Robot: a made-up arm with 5 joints.
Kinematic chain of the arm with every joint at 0, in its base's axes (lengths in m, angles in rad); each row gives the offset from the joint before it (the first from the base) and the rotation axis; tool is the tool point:
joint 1: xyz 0 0 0.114 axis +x
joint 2: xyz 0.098 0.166 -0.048 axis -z
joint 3: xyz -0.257 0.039 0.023 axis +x
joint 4: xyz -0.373 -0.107 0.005 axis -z
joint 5: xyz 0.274 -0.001 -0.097 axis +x
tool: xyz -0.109 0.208 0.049
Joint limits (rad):
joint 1: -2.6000..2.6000
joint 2: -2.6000..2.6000
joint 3: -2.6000..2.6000
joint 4: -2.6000..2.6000
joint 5: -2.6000..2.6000
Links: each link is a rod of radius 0.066 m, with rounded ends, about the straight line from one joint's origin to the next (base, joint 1, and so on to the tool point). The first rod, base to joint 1, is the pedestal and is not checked.
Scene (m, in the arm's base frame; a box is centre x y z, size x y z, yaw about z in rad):
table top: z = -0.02
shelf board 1: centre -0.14 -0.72 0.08 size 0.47 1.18 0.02 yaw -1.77
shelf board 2: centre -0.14 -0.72 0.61 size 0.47 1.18 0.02 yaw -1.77
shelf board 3: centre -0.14 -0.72 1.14 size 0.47 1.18 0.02 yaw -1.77
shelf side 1: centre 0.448 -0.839 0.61 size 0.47 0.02 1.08 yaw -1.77
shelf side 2: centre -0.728 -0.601 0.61 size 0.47 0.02 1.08 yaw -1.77
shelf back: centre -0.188 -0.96 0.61 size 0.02 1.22 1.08 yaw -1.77
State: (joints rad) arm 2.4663 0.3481 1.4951 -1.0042 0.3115
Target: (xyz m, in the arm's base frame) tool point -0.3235 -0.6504 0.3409
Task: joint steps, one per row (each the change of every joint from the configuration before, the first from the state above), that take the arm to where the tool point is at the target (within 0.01 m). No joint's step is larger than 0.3 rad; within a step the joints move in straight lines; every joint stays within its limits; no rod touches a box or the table.
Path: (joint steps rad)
1: 0.0223 -0.0474 -0.1607 0.1935 -0.2855
2: 0.0223 -0.0475 -0.1607 0.1936 -0.2855
3: 0.0223 -0.0474 -0.1607 0.1935 -0.2856
4: 0.0222 -0.0475 -0.1607 0.1936 -0.2855
5: 0.0223 -0.0474 -0.1606 0.1935 -0.2855
6: 0.0223 -0.0475 -0.1607 0.1936 -0.2855
7: -0.0100 0.1611 -0.2841 0.0456 -0.2681
8: -0.0101 0.1612 -0.2841 0.0456 -0.2680
9: -0.0100 0.1611 -0.2841 0.0456 -0.2680
10: -0.0101 0.1611 -0.2842 0.0456 -0.2680
11: 0.0134 0.2309 -0.2121 0.1706 0.1176
12: 0.0134 0.2308 -0.2122 0.1706 0.1176
13: 0.0134 0.2308 -0.2121 0.1706 0.1176

